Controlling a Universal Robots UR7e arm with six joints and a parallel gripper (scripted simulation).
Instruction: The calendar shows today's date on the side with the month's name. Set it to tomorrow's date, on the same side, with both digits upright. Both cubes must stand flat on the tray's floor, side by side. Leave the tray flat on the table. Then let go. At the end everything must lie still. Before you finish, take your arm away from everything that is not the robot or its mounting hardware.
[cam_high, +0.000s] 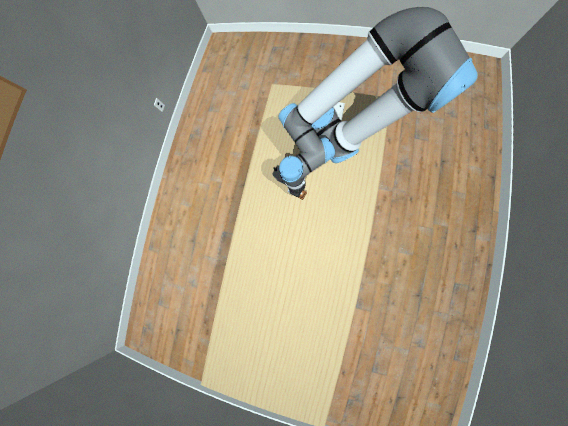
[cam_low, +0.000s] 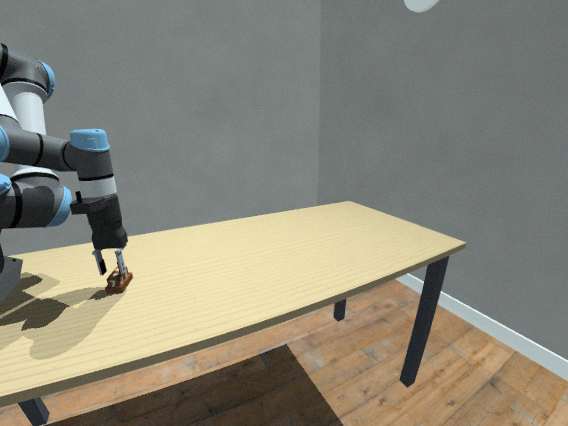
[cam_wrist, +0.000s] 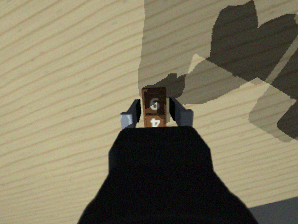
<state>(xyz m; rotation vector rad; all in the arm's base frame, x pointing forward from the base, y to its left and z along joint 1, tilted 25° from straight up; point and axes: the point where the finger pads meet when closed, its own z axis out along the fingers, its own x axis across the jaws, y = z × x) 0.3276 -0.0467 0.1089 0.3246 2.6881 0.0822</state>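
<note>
Now: hand 20 mm to the right of the dark brown calendar tray and 60 mm above it.
</note>
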